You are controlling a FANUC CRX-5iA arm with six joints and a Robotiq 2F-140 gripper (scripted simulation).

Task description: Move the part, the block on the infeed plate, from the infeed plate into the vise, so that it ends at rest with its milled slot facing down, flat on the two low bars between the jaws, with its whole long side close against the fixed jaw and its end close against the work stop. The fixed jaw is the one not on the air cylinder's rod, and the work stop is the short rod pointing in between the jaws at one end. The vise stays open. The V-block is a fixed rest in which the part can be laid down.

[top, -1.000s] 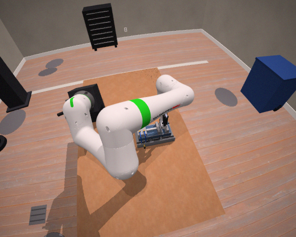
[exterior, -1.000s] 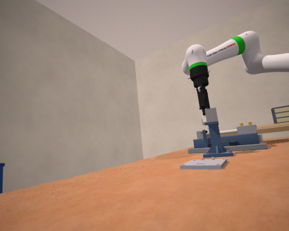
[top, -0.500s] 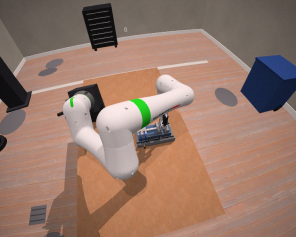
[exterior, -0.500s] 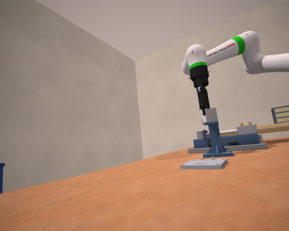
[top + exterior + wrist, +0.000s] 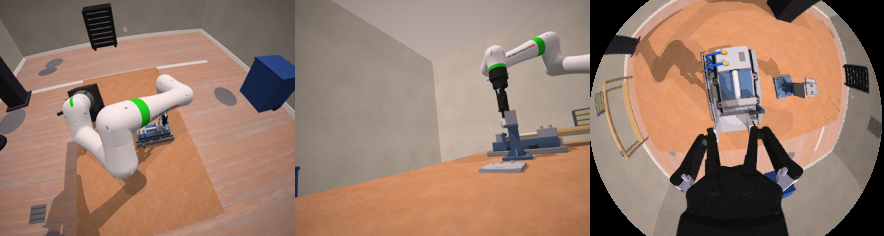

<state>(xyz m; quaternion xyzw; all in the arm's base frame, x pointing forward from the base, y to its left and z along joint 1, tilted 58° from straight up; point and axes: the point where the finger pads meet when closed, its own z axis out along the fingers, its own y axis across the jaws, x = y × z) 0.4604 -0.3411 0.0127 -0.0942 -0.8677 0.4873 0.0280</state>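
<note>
Now: the vise base 130 mm below my hand, 60 mm behind it and 30 mm to the left of it. From my hand the other things lie so: part: 30 mm below; air cylinder: 160 mm behind, 90 mm below, 40 mm to the left.
</note>
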